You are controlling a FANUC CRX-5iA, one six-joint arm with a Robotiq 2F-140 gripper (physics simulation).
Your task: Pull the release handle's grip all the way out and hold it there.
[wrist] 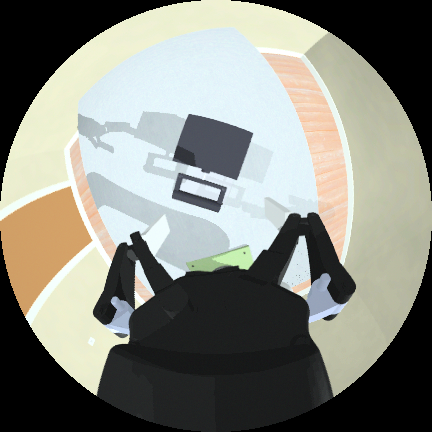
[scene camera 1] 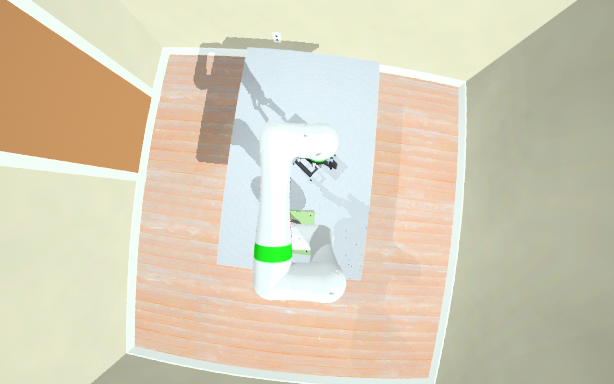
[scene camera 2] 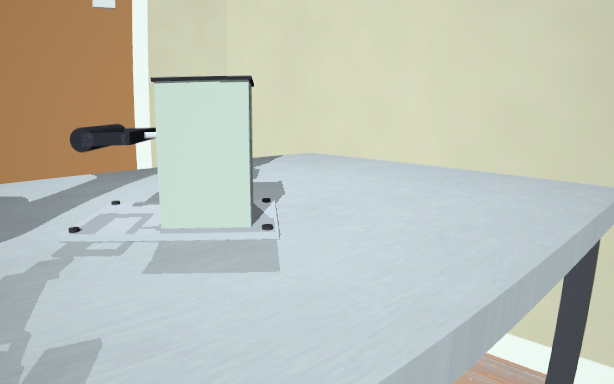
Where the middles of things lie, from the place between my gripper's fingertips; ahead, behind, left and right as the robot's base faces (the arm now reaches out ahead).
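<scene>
Bolted base plate [wrist: 187, 185]: 70 mm ahead of my hand, 10 mm to the left of it, 260 mm below it.
</scene>
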